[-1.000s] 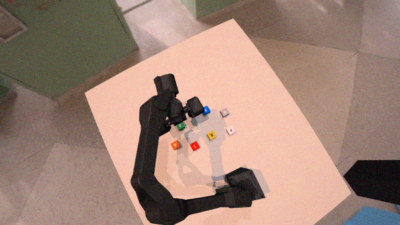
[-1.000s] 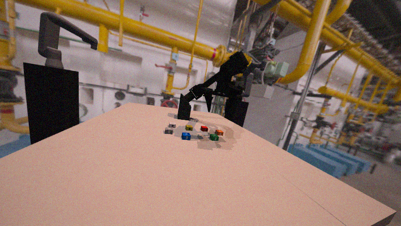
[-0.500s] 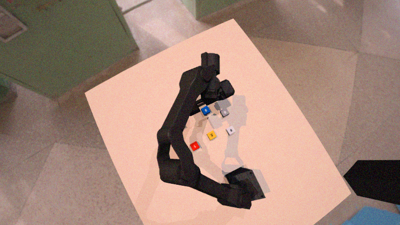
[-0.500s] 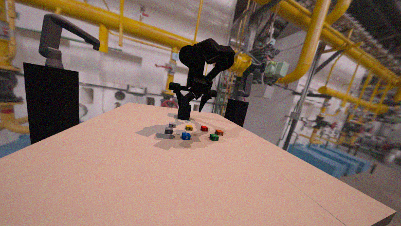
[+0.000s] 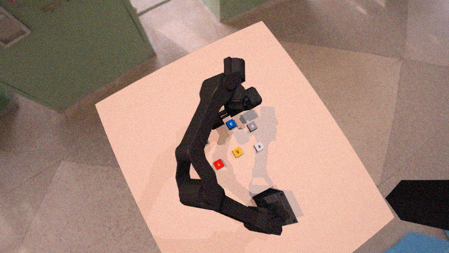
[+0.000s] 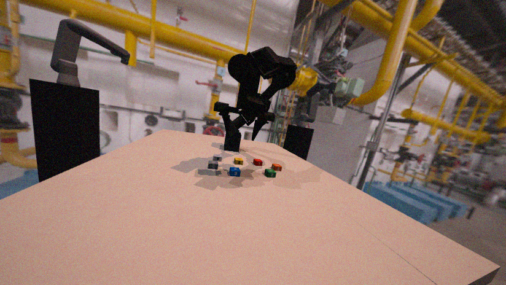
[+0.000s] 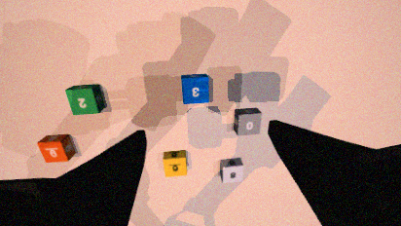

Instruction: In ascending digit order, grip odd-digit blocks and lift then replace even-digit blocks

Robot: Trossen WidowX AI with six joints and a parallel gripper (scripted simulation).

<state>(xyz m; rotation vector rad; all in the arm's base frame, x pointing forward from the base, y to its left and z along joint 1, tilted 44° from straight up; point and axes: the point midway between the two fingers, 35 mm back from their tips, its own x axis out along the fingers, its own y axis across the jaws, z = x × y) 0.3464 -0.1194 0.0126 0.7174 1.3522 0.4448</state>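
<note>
My gripper tip is now 6 cm past the grey block, 6 cm to the left of it and 11 cm above it. From my gripper tip the other things lie so: blue block 11 cm below; yellow block 11 cm behind, 5 cm to the left, 11 cm below; green block 1 cm ahead, 14 cm to the left, 11 cm below.
</note>
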